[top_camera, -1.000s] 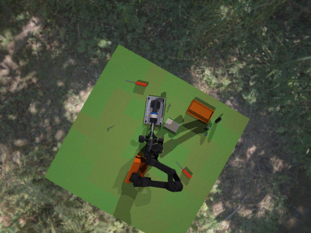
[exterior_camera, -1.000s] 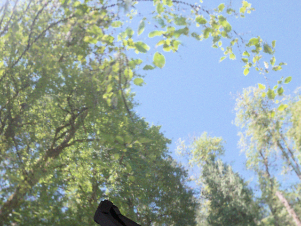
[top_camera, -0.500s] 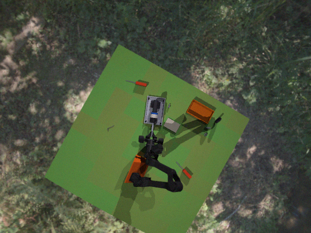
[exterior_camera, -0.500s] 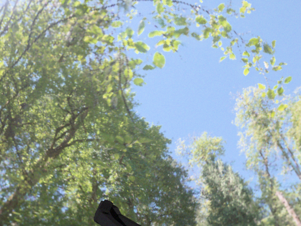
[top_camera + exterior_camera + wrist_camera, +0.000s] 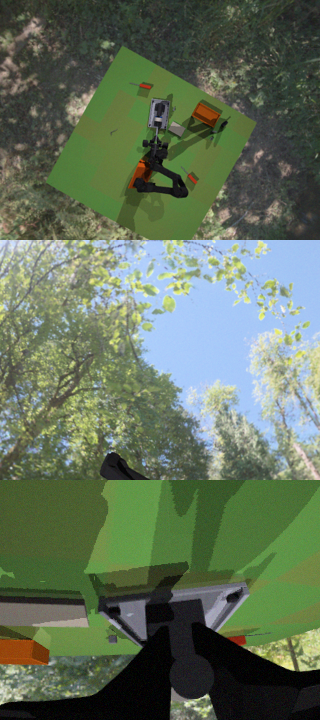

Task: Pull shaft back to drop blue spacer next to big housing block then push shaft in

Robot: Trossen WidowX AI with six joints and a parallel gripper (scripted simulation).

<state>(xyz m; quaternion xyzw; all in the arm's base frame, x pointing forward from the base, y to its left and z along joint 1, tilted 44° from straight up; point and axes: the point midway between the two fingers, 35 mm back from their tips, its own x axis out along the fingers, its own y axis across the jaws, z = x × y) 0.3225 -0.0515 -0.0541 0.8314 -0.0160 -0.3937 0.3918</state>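
Now: gripper tip 5 cm short of the grey shaft, 1 cm to the right of it and 2 cm below it. Also, from my gripper tip: beige plate: 12 cm ahead, 13 cm to the right, 5 cm below; then orange tray: 32 cm ahead, 30 cm to the right, 5 cm below; then blue spacer: 14 cm ahead, 4 cm to the left, 2 cm below.
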